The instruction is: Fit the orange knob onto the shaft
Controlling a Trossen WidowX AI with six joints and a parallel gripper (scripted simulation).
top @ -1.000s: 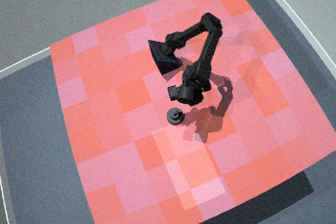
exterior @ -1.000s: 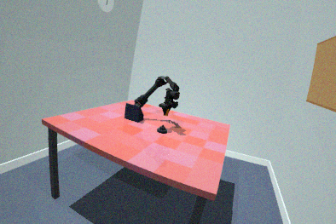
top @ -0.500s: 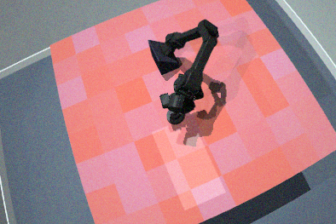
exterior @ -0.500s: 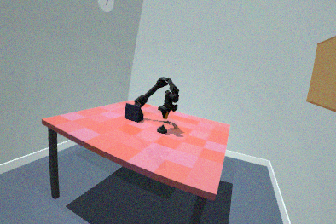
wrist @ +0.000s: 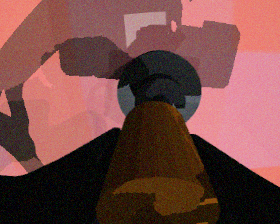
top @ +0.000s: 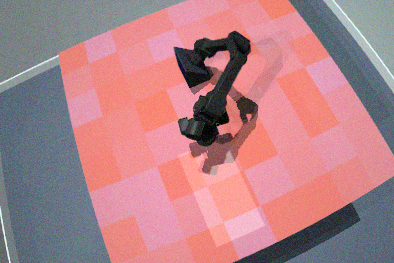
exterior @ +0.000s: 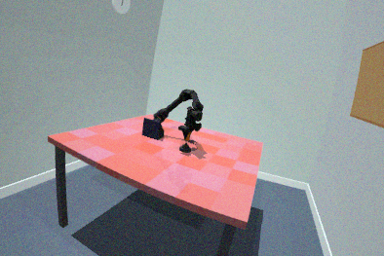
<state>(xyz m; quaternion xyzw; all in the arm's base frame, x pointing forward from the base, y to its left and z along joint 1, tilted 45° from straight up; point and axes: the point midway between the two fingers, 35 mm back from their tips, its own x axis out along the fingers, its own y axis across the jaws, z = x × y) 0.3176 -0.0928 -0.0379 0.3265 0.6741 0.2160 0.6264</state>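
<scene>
My gripper tip is 6 cm above the round dark pedestal and 1 cm to the left of it. The rest, counted from my gripper tip: orange knob (2 cm above).
</scene>
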